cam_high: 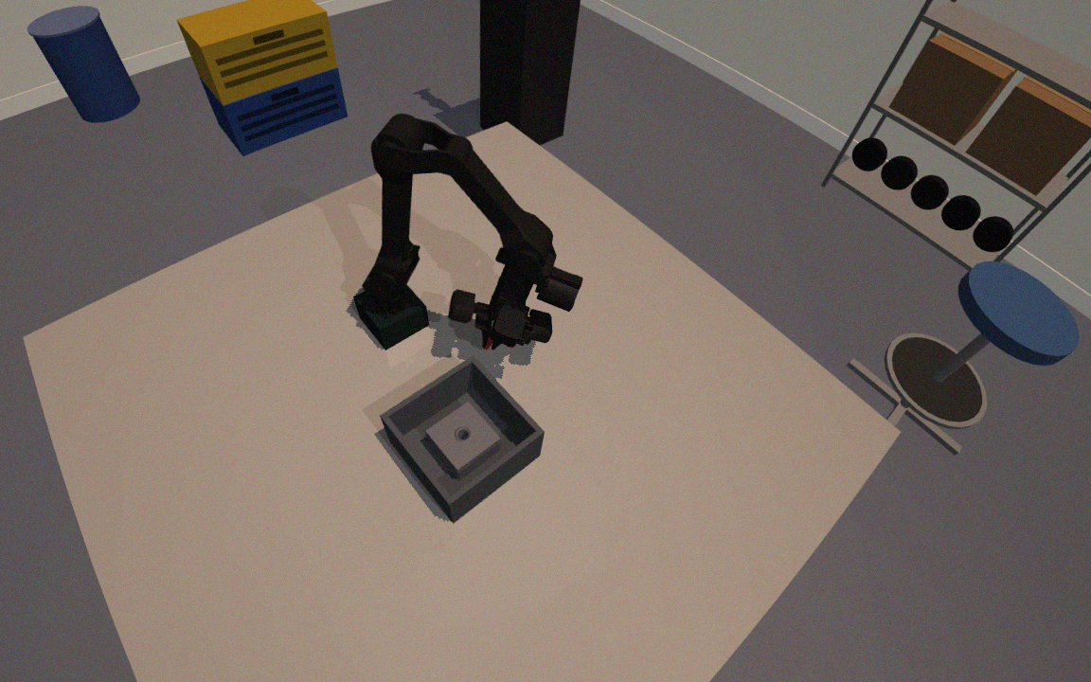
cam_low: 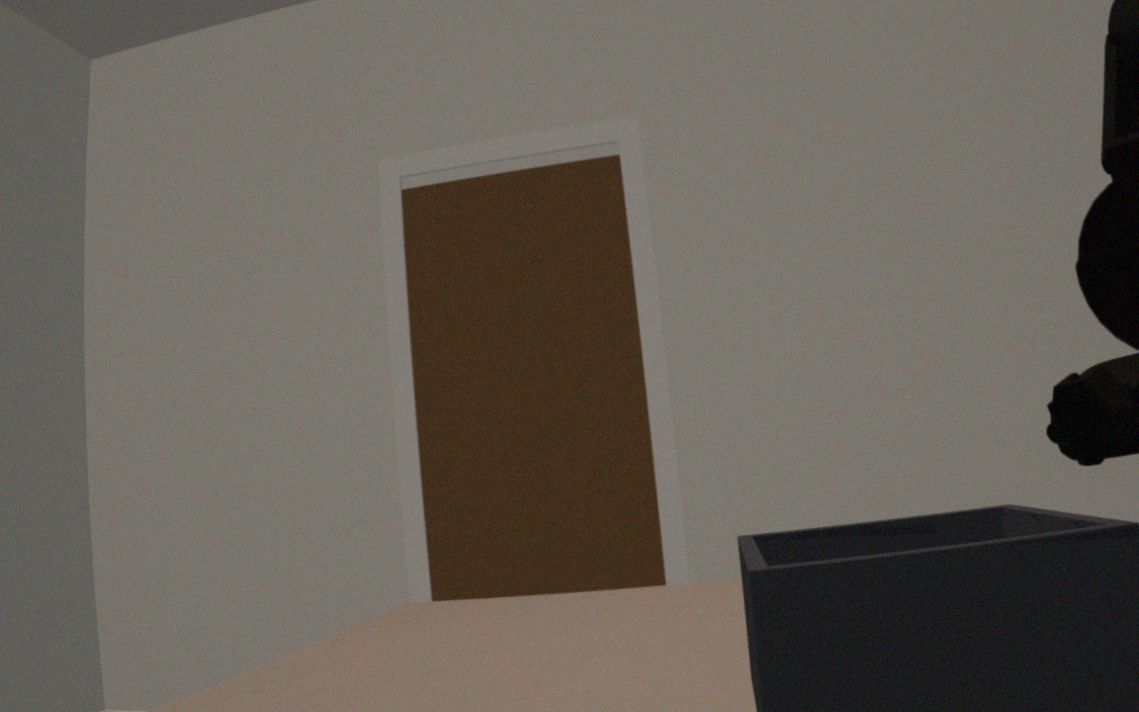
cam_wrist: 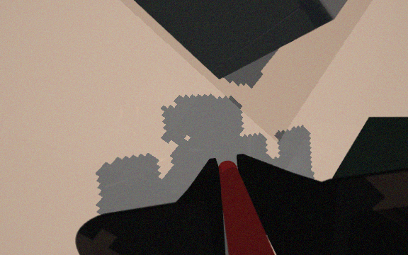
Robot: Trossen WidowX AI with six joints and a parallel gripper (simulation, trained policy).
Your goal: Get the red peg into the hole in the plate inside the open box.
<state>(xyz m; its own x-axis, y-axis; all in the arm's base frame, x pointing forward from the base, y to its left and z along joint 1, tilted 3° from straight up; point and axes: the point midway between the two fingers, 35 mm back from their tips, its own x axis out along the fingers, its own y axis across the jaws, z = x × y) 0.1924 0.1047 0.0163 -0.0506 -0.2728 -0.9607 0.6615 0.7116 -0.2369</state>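
Now: gripper tip 150 mm to the left of the grey plate and 120 mm short of it. Round my gripper tip: red peg (20 mm above, 10 mm to the left); then grey box (150 mm to the right, 120 mm ahead, 20 mm below).
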